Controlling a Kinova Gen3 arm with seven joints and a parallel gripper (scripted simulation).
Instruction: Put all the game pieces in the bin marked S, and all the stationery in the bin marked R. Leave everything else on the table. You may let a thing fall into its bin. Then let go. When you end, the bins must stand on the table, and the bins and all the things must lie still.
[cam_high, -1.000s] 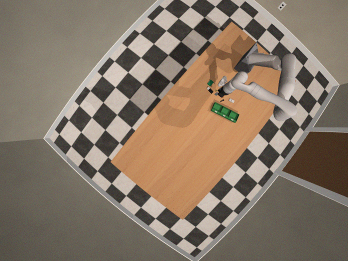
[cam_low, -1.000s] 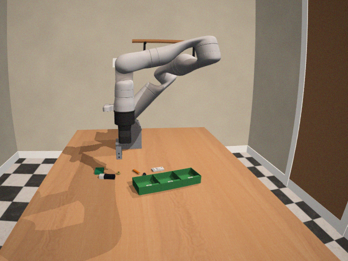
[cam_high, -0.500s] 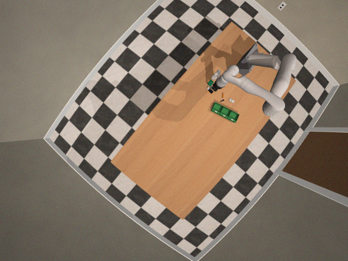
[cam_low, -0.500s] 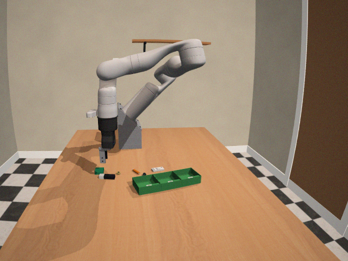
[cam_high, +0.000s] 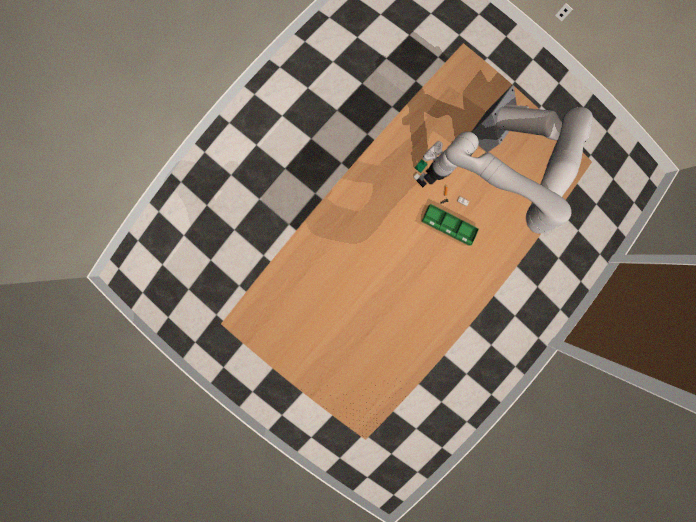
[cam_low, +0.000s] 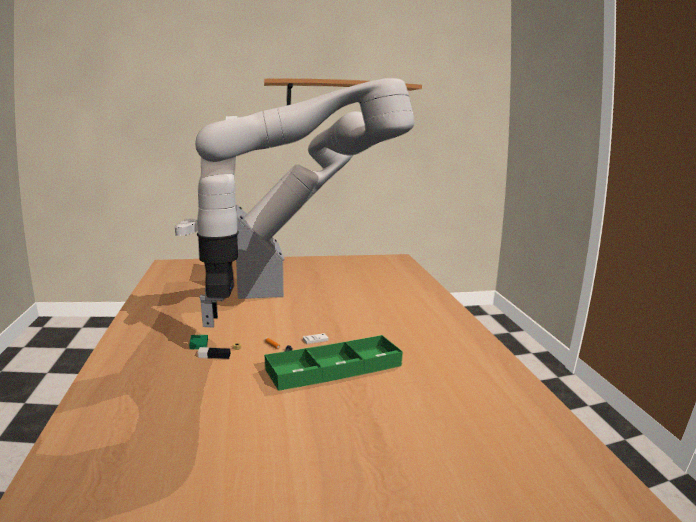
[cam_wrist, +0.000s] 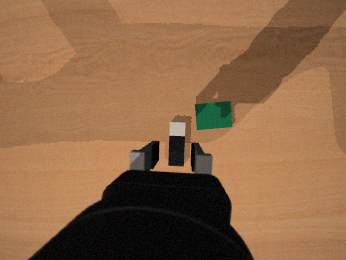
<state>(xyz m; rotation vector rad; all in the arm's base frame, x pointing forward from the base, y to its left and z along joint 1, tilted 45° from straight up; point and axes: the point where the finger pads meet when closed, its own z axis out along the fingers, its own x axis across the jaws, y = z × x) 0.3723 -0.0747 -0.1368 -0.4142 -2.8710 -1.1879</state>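
The olive ring is 3 cm behind my hand, 5 cm to the left of it and 9 cm below it. The rest, counted from my hand: dark piece (2 cm ahead, 15 cm to the left, 9 cm below); then orange stick (3 cm behind, 13 cm to the left, 9 cm below); then flat green block (6 cm behind, 3 cm to the right, 9 cm below).
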